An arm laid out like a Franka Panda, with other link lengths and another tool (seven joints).
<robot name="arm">
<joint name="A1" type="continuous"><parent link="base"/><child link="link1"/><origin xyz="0 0 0.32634" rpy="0 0 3.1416"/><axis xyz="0 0 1"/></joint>
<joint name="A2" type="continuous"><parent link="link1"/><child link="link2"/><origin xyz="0 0 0" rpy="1.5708 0 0"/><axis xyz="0 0 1"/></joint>
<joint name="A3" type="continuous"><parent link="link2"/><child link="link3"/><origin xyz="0 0.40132 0" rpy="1.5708 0 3.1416"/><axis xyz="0 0 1"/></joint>
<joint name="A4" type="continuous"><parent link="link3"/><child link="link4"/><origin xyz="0.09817 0 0" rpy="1.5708 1.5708 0"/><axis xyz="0 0 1"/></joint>
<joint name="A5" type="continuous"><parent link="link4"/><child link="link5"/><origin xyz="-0.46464 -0.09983 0" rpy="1.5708 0 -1.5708"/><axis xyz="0 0 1"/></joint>
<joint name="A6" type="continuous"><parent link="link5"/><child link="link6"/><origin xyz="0 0 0" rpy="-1.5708 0 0"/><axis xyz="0 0 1"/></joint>
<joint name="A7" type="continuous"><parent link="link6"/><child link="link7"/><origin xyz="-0.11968 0 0" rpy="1.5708 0 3.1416"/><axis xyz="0 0 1"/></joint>
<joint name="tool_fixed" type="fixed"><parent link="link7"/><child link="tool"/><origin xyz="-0.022 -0.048 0.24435" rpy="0.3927 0 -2.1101"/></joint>
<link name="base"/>
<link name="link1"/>
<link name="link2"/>
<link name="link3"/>
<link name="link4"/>
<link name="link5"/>
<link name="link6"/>
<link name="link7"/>
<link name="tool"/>
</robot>
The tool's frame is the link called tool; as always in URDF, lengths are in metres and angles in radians. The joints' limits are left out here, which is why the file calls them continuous.
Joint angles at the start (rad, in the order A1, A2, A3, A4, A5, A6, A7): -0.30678, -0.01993, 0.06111, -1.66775, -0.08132, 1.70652, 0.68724
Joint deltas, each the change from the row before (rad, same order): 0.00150, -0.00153, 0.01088, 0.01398, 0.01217, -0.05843, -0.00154; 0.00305, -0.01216, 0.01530, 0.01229, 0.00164, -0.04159, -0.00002; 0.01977, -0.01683, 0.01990, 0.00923, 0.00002, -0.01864, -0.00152; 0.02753, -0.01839, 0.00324, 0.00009, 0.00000, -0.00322, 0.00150; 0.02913, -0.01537, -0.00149, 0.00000, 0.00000, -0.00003, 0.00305; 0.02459, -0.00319, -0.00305, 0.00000, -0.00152, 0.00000, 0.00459; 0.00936, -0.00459, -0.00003, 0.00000, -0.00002, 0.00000, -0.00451; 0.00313, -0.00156, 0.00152, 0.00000, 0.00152, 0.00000, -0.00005; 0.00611, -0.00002, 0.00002, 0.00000, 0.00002, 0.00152, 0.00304; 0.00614, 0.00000, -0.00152, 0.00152, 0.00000, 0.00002, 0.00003; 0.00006, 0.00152, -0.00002, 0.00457, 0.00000, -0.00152, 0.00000; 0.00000, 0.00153, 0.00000, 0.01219, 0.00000, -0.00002, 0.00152; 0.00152, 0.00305, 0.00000, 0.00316, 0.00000, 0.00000, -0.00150; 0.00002, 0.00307, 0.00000, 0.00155, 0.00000, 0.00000, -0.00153; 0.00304, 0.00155, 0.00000, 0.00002, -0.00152, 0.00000, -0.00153; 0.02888, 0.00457, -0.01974, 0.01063, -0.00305, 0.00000, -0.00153
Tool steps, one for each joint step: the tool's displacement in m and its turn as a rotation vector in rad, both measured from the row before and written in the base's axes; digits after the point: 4 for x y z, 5 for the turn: -0.0094, 0.0135, 0.0017, 0.02129, 0.03894, 0.00863; -0.0083, 0.0152, 0.0102, 0.00391, 0.01666, 0.01538; -0.0032, 0.0287, 0.0143, -0.00383, -0.00658, 0.03987; -0.0031, 0.0221, 0.0119, -0.00457, -0.01471, 0.02903; -0.0025, 0.0194, 0.0102, -0.00349, -0.01517, 0.02460; 0.0000, 0.0141, 0.0021, -0.00180, -0.00338, 0.01694; -0.0013, 0.0066, 0.0030, -0.00107, -0.00413, 0.01382; -0.0003, 0.0036, 0.0011, 0.00108, -0.00163, 0.00474; 0.0006, 0.0040, 0.0002, 0.00001, -0.00178, 0.00322; 0.0002, 0.0030, 0.0009, 0.00003, -0.00156, 0.00461; 0.0006, -0.0001, 0.0015, 0.00006, -0.00155, -0.00003; 0.0020, -0.0001, 0.0064, -0.00052, -0.01076, -0.00140; 0.0012, 0.0009, -0.0001, 0.00023, -0.00003, 0.00304; 0.0010, -0.0001, -0.0011, 0.00034, 0.00160, 0.00156; 0.0004, 0.0016, -0.0011, -0.00133, 0.00173, 0.00449; 0.0024, 0.0048, 0.0035, -0.00150, -0.00603, 0.01066
